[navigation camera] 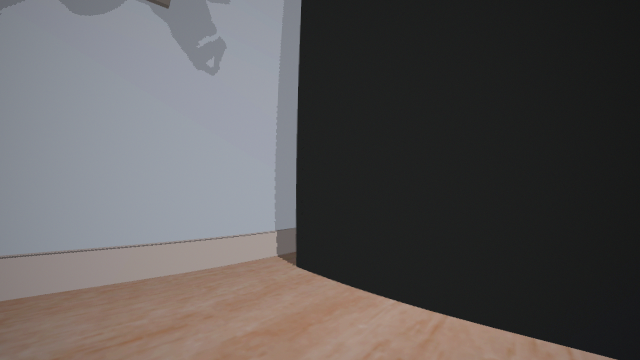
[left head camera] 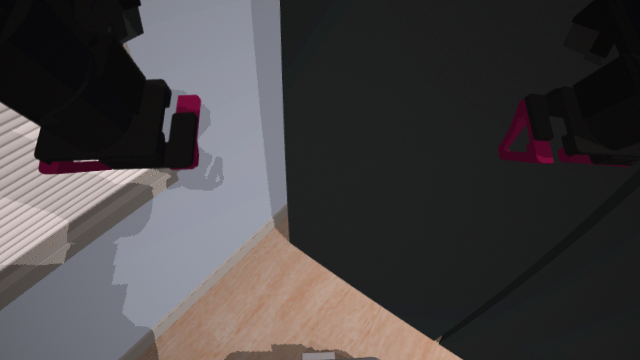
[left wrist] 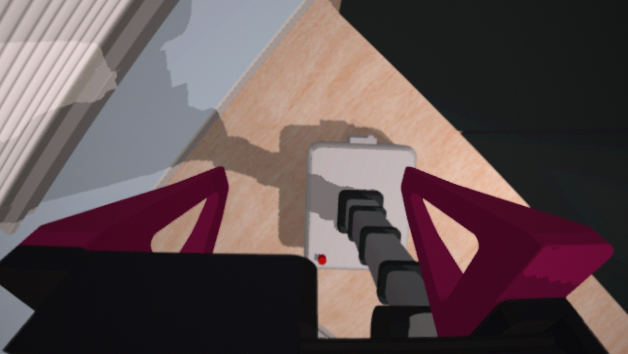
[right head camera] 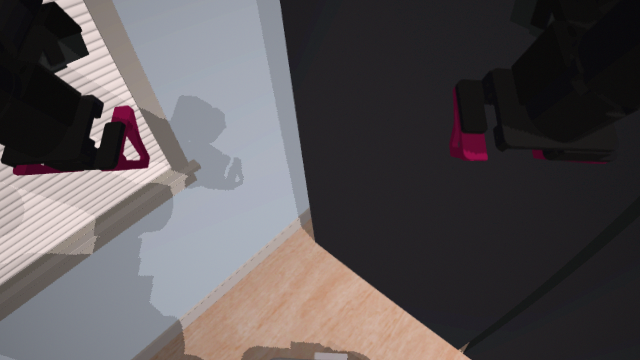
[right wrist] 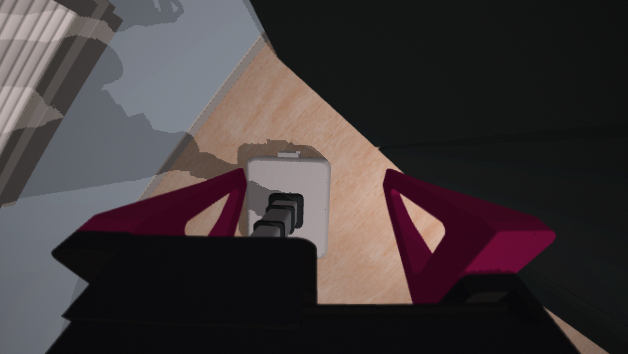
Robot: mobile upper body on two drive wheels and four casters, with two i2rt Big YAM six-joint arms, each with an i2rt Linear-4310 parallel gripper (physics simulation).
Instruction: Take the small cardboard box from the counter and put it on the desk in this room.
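Places are measured from the left arm's base along level axes (x ahead, y left, z up), in centimetres.
Where they show: left gripper, fingertip midpoint: [left head camera: 153,162] [left wrist: 314,176] [right head camera: 115,164]; right gripper, fingertip midpoint: [left head camera: 530,155] [right head camera: 493,151] [right wrist: 314,176].
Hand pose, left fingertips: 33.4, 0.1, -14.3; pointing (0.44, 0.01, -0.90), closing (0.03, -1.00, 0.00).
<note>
After its pixels a point has its place, as x, y, z.
The small cardboard box, the counter and the desk do not show in these views. My left gripper [left wrist: 314,176] {33.4, 0.1, -14.3} is open with its magenta fingers wide apart and nothing between them; in the left head camera it hangs at the left, in front of the wall and the window. My right gripper [right wrist: 314,176] {34.3, -43.8, -13.7} is open and holds nothing; in both head cameras it hangs at the right, in front of a tall dark surface.
A tall dark block [left head camera: 400,150] {71.2, -43.9, -46.0} [right head camera: 425,210] {64.7, -51.7, -64.4} [navigation camera: 450,150] {72.0, -42.9, -110.7} fills the right side, close ahead. A pale blue wall [left head camera: 235,125] {101.0, 8.1, -60.1} [navigation camera: 150,150] {80.1, 25.5, -108.0} meets it in a corner. A window with blinds [left head camera: 25,200] {50.5, 49.5, -42.4} [right head camera: 50,200] {49.3, 50.5, -42.1} is at the left. My white base [left wrist: 325,165] {21.7, -5.2, -115.0} [right wrist: 315,200] {6.9, -40.1, -115.0} stands on the wooden floor [left wrist: 345,75] {67.9, -15.2, -141.0} [navigation camera: 250,320] {68.8, -7.6, -141.0}.
</note>
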